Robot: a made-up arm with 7 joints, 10 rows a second.
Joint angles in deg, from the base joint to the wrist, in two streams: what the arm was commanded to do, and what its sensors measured. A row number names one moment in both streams.
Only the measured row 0 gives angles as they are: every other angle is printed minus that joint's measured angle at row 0.
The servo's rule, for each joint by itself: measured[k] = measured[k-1] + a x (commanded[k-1-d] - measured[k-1]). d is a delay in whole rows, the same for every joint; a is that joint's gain. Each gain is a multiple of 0.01, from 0.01 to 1. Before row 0 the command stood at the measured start. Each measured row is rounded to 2 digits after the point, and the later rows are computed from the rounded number. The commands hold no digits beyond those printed.
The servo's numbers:
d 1
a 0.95 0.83 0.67 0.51 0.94 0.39 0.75
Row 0, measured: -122.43 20.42 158.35 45.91 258.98 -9.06 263.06
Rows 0 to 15, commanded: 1.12 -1.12 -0.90 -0.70 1.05 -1.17 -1.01; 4.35 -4.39 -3.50 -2.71 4.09 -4.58 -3.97; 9.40 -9.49 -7.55 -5.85 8.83 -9.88 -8.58; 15.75 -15.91 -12.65 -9.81 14.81 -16.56 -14.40; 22.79 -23.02 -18.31 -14.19 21.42 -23.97 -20.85; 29.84 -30.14 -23.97 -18.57 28.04 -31.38 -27.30; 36.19 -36.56 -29.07 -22.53 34.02 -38.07 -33.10; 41.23 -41.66 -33.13 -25.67 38.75 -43.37 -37.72; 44.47 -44.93 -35.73 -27.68 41.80 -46.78 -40.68; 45.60 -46.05 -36.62 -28.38 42.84 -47.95 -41.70; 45.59 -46.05 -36.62 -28.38 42.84 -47.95 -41.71; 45.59 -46.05 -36.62 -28.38 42.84 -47.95 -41.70; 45.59 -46.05 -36.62 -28.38 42.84 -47.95 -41.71; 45.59 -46.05 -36.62 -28.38 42.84 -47.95 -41.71; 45.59 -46.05 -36.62 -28.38 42.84 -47.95 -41.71; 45.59 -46.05 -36.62 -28.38 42.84 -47.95 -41.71
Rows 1 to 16, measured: 0.00 0.00 0.00 0.00 0.00 0.00 0.00; 1.06 -0.93 -0.60 -0.36 0.99 -0.46 -0.76; 4.19 -3.80 -2.54 -1.56 3.90 -2.07 -3.17; 9.14 -8.52 -5.90 -3.75 8.53 -5.12 -7.23; 15.42 -14.65 -10.42 -6.84 14.43 -9.58 -12.61; 22.42 -21.60 -15.71 -10.59 21.00 -15.19 -18.79; 29.47 -28.69 -21.24 -14.66 27.62 -21.50 -25.17; 35.85 -35.22 -26.49 -18.67 33.64 -27.96 -31.12; 40.96 -40.57 -30.94 -22.24 38.44 -33.97 -36.07; 44.29 -44.19 -34.15 -25.01 41.60 -38.97 -39.53; 45.53 -45.73 -35.80 -26.73 42.77 -42.47 -41.16; 45.59 -46.00 -36.35 -27.57 42.84 -44.61 -41.57; 45.59 -46.04 -36.53 -27.98 42.84 -45.91 -41.67; 45.59 -46.05 -36.59 -28.18 42.84 -46.71 -41.70; 45.59 -46.05 -36.61 -28.28 42.84 -47.19 -41.71; 45.59 -46.05 -36.62 -28.33 42.84 -47.49 -41.71
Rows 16 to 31, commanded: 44.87 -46.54 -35.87 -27.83 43.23 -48.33 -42.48; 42.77 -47.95 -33.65 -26.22 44.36 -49.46 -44.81; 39.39 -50.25 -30.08 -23.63 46.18 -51.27 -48.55; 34.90 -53.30 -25.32 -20.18 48.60 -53.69 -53.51; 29.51 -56.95 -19.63 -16.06 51.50 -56.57 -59.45; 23.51 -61.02 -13.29 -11.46 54.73 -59.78 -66.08; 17.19 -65.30 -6.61 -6.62 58.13 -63.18 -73.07; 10.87 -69.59 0.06 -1.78 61.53 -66.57 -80.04; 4.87 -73.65 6.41 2.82 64.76 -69.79 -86.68; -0.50 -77.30 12.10 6.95 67.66 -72.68 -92.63; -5.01 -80.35 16.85 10.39 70.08 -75.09 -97.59; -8.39 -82.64 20.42 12.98 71.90 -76.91 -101.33; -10.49 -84.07 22.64 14.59 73.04 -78.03 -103.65; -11.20 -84.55 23.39 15.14 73.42 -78.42 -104.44; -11.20 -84.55 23.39 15.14 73.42 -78.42 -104.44; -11.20 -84.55 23.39 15.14 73.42 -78.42 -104.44
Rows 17 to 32, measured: 45.59 -46.05 -36.62 -28.36 42.84 -47.67 -41.71; 44.91 -46.46 -36.12 -28.09 43.21 -47.93 -42.29; 42.88 -47.70 -34.47 -27.14 44.29 -48.53 -44.18; 39.56 -49.82 -31.53 -25.35 46.07 -49.60 -47.46; 35.13 -52.71 -27.37 -22.71 48.45 -51.20 -52.00; 29.79 -56.23 -22.18 -19.32 51.32 -53.29 -57.59; 23.82 -60.21 -16.22 -15.31 54.53 -55.82 -63.96; 17.52 -64.43 -9.78 -10.88 57.91 -58.69 -70.79; 11.20 -68.71 -3.19 -6.24 61.31 -61.76 -77.73; 5.19 -72.81 3.24 -1.62 64.55 -64.89 -84.44; -0.22 -76.54 9.18 2.75 67.47 -67.93 -90.58; -4.77 -79.70 14.32 6.65 69.92 -70.72 -95.84; -8.21 -82.14 18.41 9.88 71.78 -73.13 -99.96; -10.38 -83.74 21.24 12.28 72.96 -75.04 -102.73; -11.16 -84.41 22.68 13.74 73.39 -76.36 -104.01; -11.20 -84.53 23.16 14.45 73.42 -77.16 -104.33
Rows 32 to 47, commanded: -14.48 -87.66 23.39 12.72 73.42 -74.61 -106.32; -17.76 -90.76 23.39 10.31 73.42 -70.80 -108.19; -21.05 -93.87 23.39 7.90 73.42 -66.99 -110.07; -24.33 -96.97 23.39 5.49 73.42 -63.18 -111.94; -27.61 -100.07 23.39 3.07 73.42 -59.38 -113.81; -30.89 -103.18 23.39 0.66 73.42 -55.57 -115.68; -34.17 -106.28 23.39 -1.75 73.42 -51.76 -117.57; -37.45 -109.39 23.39 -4.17 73.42 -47.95 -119.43; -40.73 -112.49 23.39 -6.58 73.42 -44.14 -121.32; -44.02 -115.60 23.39 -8.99 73.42 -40.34 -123.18; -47.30 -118.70 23.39 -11.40 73.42 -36.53 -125.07; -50.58 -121.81 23.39 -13.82 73.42 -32.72 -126.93; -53.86 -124.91 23.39 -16.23 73.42 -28.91 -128.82; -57.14 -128.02 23.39 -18.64 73.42 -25.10 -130.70; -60.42 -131.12 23.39 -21.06 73.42 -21.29 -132.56; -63.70 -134.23 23.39 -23.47 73.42 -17.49 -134.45
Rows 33 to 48, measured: -11.20 -84.55 23.31 14.80 73.42 -77.65 -104.41; -14.32 -87.13 23.36 13.74 73.42 -76.46 -105.84; -17.59 -90.14 23.38 11.99 73.42 -74.25 -107.60; -20.88 -93.24 23.39 9.90 73.42 -71.42 -109.45; -24.16 -96.34 23.39 7.65 73.42 -68.21 -111.32; -27.44 -99.44 23.39 5.31 73.42 -64.77 -113.19; -30.72 -102.54 23.39 2.94 73.42 -61.18 -115.06; -34.00 -105.64 23.39 0.55 73.42 -57.51 -116.94; -37.28 -108.75 23.39 -1.86 73.42 -53.78 -118.81; -40.56 -111.85 23.39 -4.27 73.42 -50.02 -120.69; -43.85 -114.96 23.39 -6.68 73.42 -46.24 -122.56; -47.13 -118.06 23.39 -9.09 73.42 -42.45 -124.44; -50.41 -121.17 23.39 -11.50 73.42 -38.66 -126.31; -53.69 -124.27 23.39 -13.91 73.42 -34.86 -128.19; -56.97 -127.38 23.39 -16.32 73.42 -31.05 -130.07; -60.25 -130.48 23.39 -18.74 73.42 -27.24 -131.94
